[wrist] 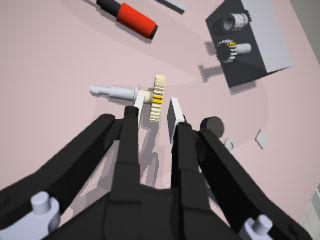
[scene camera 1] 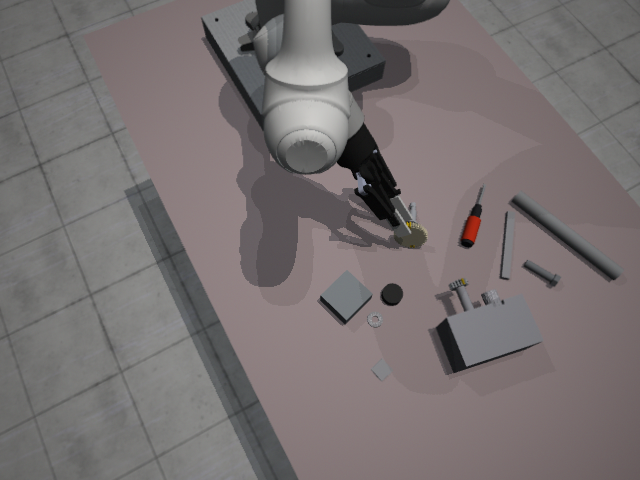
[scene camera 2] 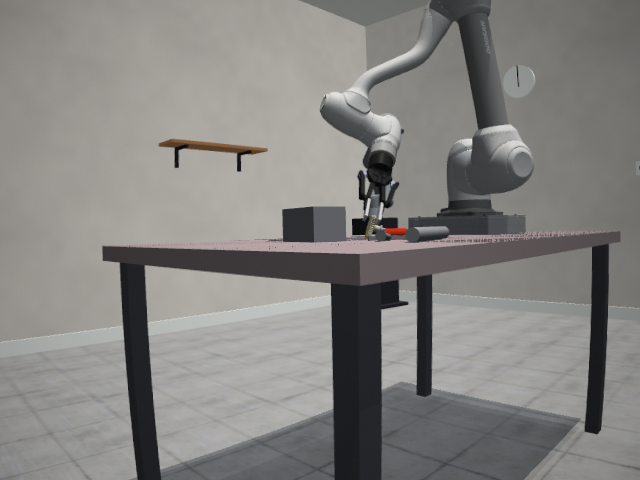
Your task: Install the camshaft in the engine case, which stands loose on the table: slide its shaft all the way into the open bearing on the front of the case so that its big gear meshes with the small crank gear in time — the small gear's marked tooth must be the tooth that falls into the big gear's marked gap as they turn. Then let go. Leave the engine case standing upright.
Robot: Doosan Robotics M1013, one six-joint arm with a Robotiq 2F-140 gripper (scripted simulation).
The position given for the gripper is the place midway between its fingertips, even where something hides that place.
In view: the gripper [scene camera 1: 405,227], a grey block [scene camera 1: 346,296], a grey engine case [scene camera 1: 499,327] and a long grey cylinder [scene camera 1: 532,208].
The grey engine case shows as well in scene camera 2 [scene camera 2: 307,224]. The gripper also shows in the wrist view [wrist: 156,105] and in scene camera 2 [scene camera 2: 371,220]. Scene camera 2 misses the grey block, which is hidden by the grey engine case. The wrist view misses the long grey cylinder: it is out of frame.
